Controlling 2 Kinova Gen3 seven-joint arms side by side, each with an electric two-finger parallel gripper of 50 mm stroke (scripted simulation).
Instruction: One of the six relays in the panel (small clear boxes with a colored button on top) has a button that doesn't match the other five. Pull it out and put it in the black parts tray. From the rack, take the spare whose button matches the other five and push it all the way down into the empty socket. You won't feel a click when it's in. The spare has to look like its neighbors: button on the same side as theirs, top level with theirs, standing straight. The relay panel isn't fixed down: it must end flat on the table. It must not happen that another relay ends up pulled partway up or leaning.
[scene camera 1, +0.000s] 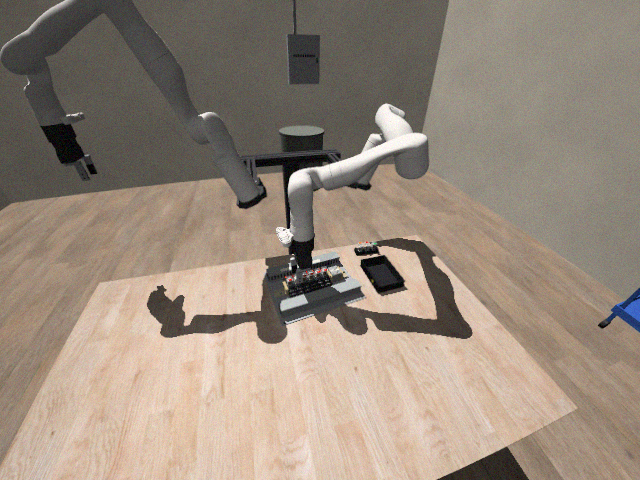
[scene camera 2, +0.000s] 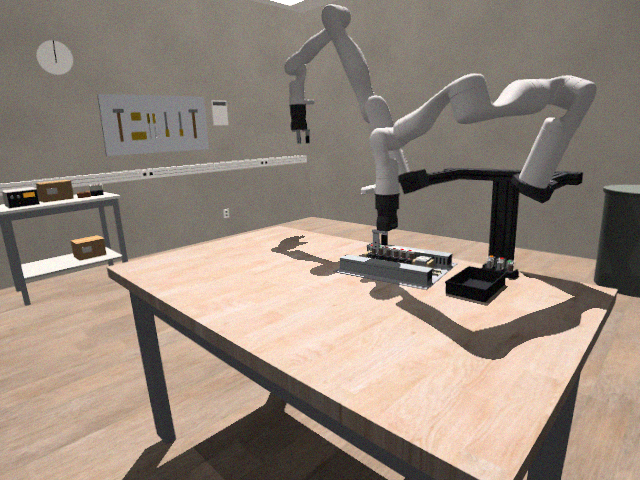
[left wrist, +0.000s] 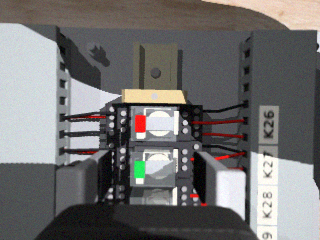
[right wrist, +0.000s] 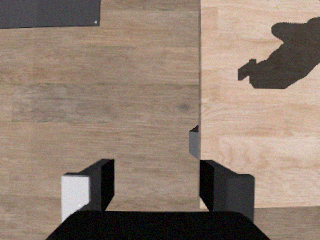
Scene:
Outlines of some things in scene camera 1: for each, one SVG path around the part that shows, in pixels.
My right gripper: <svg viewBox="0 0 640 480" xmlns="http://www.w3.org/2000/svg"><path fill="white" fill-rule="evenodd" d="M42 128L48 141L54 146L61 164L65 166L74 165L82 181L88 181L90 178L81 161L77 161L80 158L84 159L90 174L98 173L90 158L91 156L84 155L82 148L77 143L77 136L71 124Z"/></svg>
A relay panel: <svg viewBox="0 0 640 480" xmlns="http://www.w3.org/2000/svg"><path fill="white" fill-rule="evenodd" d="M336 251L312 257L312 267L310 270L313 269L314 271L316 268L321 270L323 266L326 266L329 270L329 277L324 279L322 277L321 280L316 280L315 278L314 282L309 282L308 280L307 284L301 283L297 287L294 284L294 287L289 289L286 277L290 275L293 277L296 274L291 272L291 263L266 269L267 274L266 272L263 273L282 326L366 298L362 291L360 292L360 283L356 278L352 279L339 261L340 257Z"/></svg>

